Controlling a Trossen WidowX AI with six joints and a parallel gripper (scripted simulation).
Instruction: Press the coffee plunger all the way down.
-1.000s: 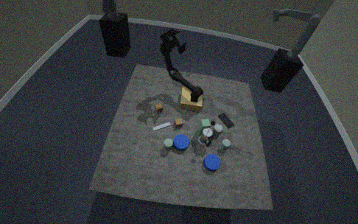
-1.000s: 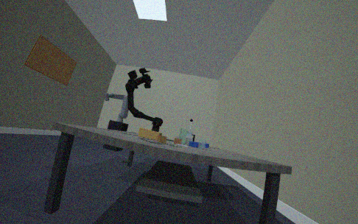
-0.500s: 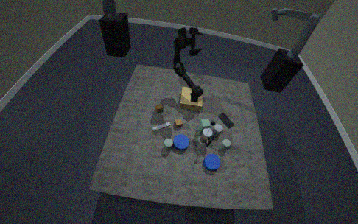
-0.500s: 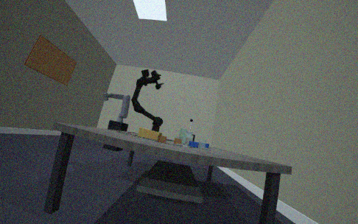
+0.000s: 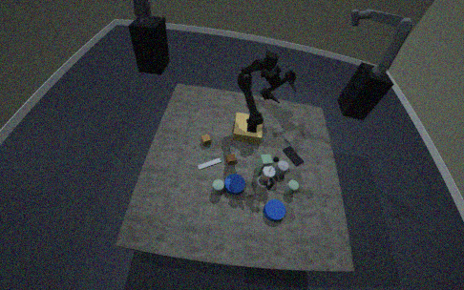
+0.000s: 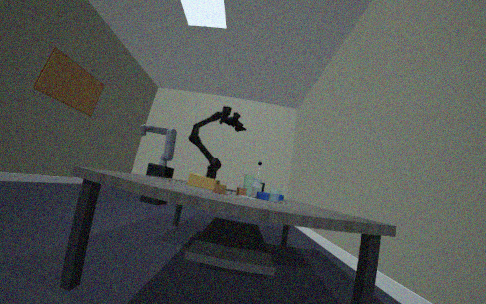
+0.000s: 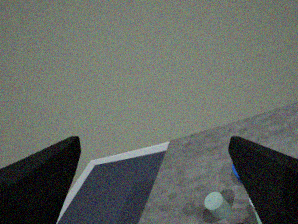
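Now: the coffee press 40 cm below my gripper tip, 19 cm ahead of it and 3 cm to the left of it. The rest, counted from my gripper tip: white bar (53 cm below, 32 cm to the right, 11 cm ahead); black slab (53 cm below, 23 cm to the left, 6 cm behind); green box (46 cm below, 11 cm ahead).
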